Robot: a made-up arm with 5 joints.
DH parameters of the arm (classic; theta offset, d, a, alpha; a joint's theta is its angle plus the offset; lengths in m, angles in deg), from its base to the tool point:
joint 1: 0 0.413 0 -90
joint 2: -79.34 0 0.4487 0
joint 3: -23.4 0 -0.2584 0
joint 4: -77.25 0 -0.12 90
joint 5: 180 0.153 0 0
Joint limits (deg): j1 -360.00..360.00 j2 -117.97..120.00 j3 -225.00..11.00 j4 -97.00..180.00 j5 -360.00..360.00
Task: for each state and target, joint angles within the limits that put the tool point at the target. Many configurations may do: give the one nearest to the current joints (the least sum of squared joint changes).
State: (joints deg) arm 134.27 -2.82 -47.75 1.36 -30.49
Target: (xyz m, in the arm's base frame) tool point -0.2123 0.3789 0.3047
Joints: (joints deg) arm 119.26 33.17 -30.18 10.85 -30.49
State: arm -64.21 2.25 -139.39 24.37 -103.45
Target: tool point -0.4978 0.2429 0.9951
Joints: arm -26.01 -30.17 -191.38 -7.91 -103.45
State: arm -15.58 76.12 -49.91 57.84 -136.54
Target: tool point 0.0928 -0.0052 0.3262
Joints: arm -3.21 62.12 -16.25 81.27 -136.54
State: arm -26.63 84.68 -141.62 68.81 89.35
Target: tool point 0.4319 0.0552 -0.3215
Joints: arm 7.28 120.00 -121.96 31.35 89.35
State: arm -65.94 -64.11 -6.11 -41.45 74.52
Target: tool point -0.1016 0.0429 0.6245
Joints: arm -22.89 -105.39 11.00 -19.96 74.52
